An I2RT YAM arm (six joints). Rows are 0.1 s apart.
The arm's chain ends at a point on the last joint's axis. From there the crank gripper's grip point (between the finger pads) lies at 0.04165 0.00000 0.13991 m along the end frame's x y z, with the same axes.
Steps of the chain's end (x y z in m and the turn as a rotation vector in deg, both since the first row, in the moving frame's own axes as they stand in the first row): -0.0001 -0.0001 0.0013 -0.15 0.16 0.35; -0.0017 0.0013 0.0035 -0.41 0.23 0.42; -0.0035 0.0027 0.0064 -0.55 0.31 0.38; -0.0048 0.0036 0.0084 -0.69 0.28 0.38; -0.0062 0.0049 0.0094 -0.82 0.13 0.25; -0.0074 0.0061 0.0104 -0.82 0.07 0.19; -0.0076 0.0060 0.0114 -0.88 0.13 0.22; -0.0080 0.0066 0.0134 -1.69 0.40 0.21; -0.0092 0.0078 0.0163 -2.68 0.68 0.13; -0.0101 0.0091 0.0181 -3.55 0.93 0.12
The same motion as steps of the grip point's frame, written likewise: 0.0003 0.0005 0.0012 -0.15 0.16 0.35; -0.0011 0.0026 0.0033 -0.41 0.23 0.42; -0.0027 0.0043 0.0062 -0.55 0.31 0.38; -0.0041 0.0056 0.0082 -0.69 0.28 0.38; -0.0059 0.0071 0.0093 -0.82 0.13 0.25; -0.0072 0.0082 0.0103 -0.82 0.07 0.19; -0.0073 0.0083 0.0113 -0.88 0.13 0.22; -0.0070 0.0109 0.0130 -1.69 0.40 0.21; -0.0076 0.0144 0.0156 -2.68 0.68 0.13; -0.0078 0.0178 0.0171 -3.55 0.93 0.12
